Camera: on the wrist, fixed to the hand. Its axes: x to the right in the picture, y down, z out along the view.
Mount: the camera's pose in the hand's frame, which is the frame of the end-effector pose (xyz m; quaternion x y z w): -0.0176 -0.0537 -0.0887 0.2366 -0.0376 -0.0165 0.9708
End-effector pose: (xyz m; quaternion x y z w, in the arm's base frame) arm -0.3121 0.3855 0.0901 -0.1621 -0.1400 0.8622 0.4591
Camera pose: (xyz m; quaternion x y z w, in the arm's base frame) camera -0.2266 0.4079 0.0332 -0.0140 0.0481 0.8686 0.4930
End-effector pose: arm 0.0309 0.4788 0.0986 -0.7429 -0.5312 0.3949 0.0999
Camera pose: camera 0.0520 0.5099 0.1968 -0.6739 -0.4382 0.5353 0.2593
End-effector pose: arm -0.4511 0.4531 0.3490 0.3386 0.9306 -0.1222 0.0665
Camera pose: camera -0.4760 0.4267 0.4477 0.3245 0.8775 -0.3526 0.0174
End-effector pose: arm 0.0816 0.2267 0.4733 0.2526 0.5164 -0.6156 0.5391
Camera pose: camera 0.0153 0.3082 0.4780 0.3411 0.3395 -0.7381 0.4728
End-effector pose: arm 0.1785 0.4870 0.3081 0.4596 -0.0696 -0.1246 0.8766
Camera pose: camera 0.1743 0.5326 0.2134 0.6500 -0.1224 -0.1362 0.7375
